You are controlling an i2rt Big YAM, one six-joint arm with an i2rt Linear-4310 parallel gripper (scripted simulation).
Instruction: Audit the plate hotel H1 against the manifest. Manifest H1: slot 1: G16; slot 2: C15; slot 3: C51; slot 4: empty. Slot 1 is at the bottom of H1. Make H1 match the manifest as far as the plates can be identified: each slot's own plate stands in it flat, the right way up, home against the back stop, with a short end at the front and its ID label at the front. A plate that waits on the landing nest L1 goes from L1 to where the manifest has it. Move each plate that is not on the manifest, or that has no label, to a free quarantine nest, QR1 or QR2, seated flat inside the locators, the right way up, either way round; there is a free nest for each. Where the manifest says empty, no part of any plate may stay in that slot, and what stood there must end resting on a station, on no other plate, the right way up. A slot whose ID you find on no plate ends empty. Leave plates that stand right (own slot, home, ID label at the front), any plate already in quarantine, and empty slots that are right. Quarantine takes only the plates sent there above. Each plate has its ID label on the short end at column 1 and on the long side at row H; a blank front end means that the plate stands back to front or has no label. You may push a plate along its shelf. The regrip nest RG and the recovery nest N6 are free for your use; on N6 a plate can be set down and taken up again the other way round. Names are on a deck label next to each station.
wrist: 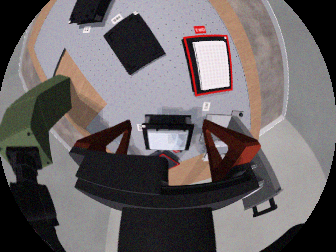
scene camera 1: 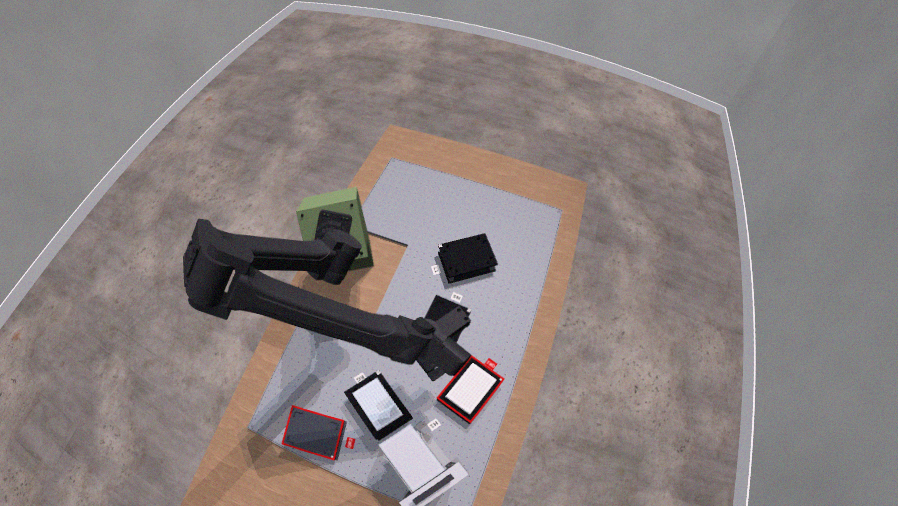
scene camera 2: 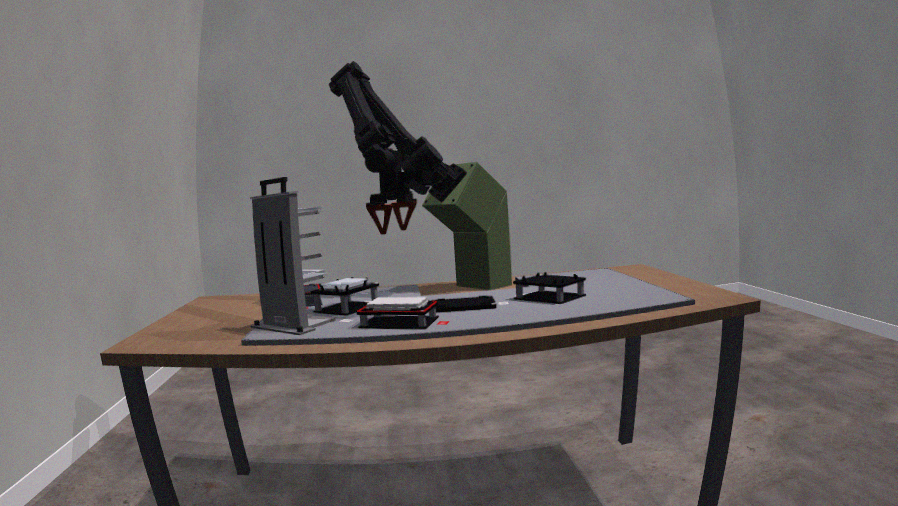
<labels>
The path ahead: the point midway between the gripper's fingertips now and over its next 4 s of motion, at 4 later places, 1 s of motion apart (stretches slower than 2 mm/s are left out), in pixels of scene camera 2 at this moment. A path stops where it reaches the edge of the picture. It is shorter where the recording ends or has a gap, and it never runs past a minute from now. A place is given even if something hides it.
My gripper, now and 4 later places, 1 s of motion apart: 393,232; 379,218; 353,221; 338,223; 343,258
</labels>
